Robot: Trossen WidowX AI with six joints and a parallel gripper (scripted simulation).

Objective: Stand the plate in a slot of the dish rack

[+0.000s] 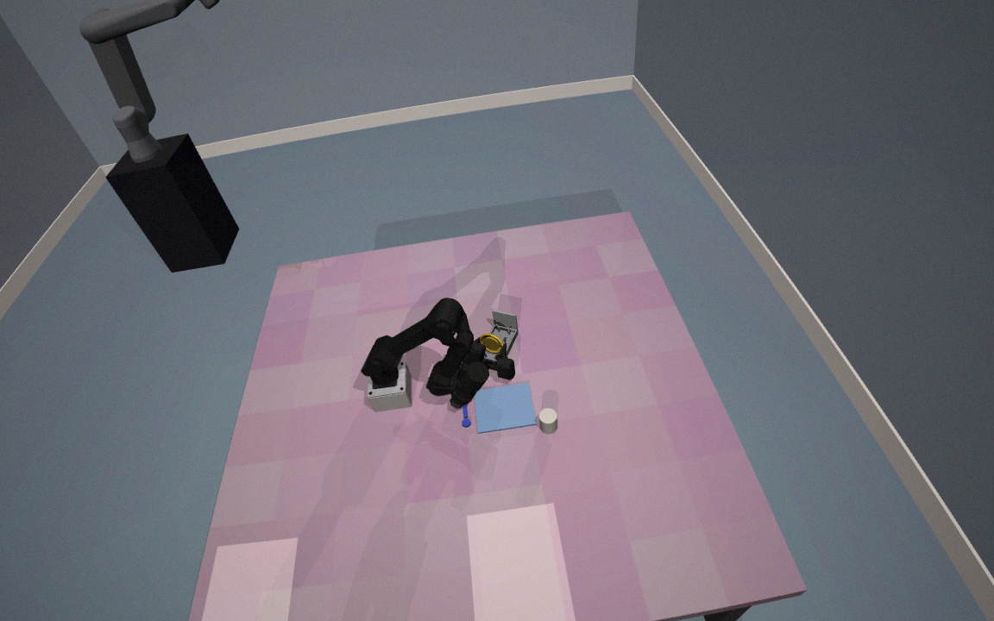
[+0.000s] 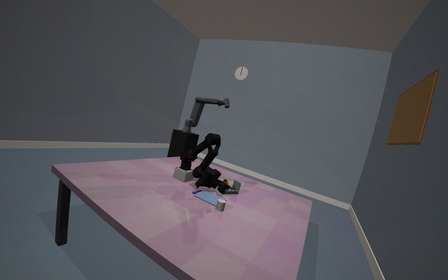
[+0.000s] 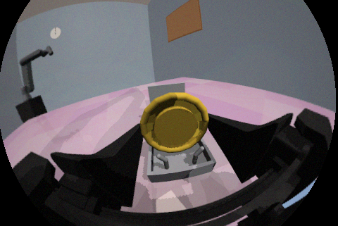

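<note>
Right now my gripper tip is 1 cm to the left of the yellow plate. From my gripper tip the other things lie so: light blue mat (1 cm ahead, 19 cm to the right, 5 cm below); then small blue utensil (10 cm behind, 20 cm to the right, 5 cm below); then grey dish rack (1 cm ahead, 2 cm to the left, 3 cm below).
</note>
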